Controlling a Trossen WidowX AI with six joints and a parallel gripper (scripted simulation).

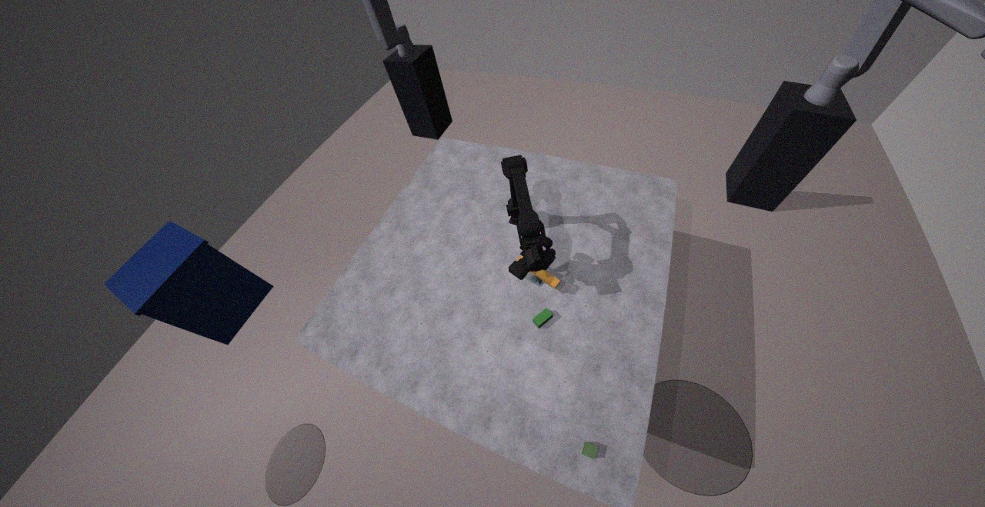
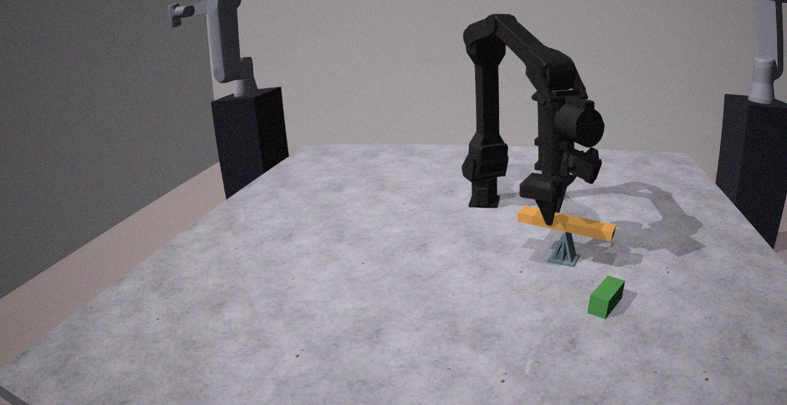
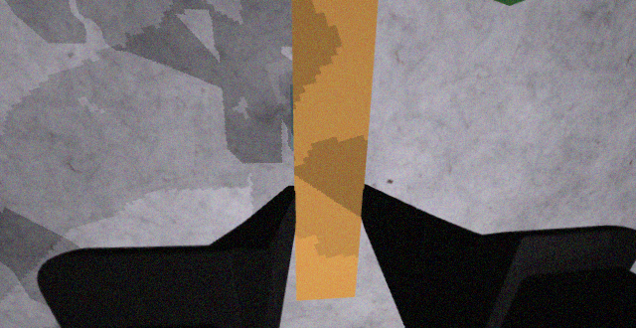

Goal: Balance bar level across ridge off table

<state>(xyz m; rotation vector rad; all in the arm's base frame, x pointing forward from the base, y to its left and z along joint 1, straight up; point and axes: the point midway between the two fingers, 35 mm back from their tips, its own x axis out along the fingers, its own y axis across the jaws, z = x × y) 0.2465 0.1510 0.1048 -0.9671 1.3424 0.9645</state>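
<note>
Now: gripper tip 1 cm short of the orange bar and 3 cm to the right of it. Round my gripper tip: green block (16 cm ahead, 10 cm to the left, 5 cm below).
</note>
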